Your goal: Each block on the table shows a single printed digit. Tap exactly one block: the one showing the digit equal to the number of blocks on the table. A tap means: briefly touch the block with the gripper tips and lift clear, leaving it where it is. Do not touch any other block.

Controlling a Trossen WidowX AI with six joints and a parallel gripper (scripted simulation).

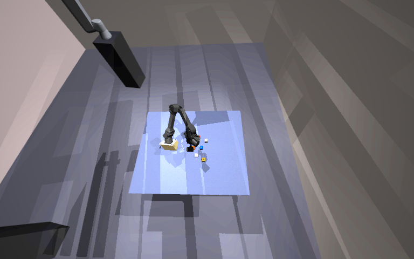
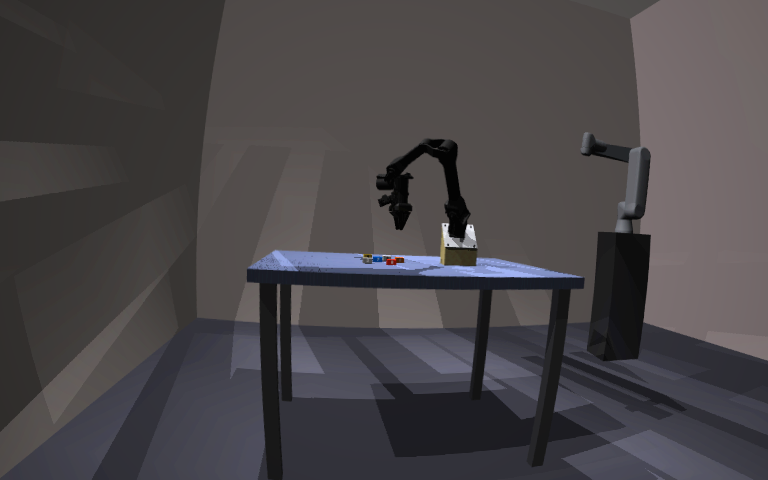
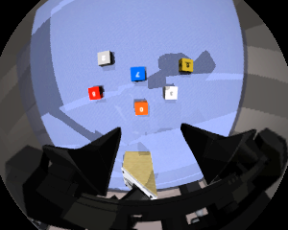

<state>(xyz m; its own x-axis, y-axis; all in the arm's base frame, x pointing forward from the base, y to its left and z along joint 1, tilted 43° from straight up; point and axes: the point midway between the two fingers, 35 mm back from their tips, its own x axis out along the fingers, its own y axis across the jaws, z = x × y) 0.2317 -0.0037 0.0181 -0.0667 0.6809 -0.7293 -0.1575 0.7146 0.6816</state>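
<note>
The yellow block is 12 cm ahead of my gripper tip, 9 cm to the right of it and 12 cm below it. The rest, counted from my gripper tip: orange-yellow block 1 cm behind, 1 cm to the left, 12 cm below; then white block 4 cm ahead, 6 cm to the right, 12 cm below; then blue block 8 cm ahead, 3 cm to the left, 12 cm below.
</note>
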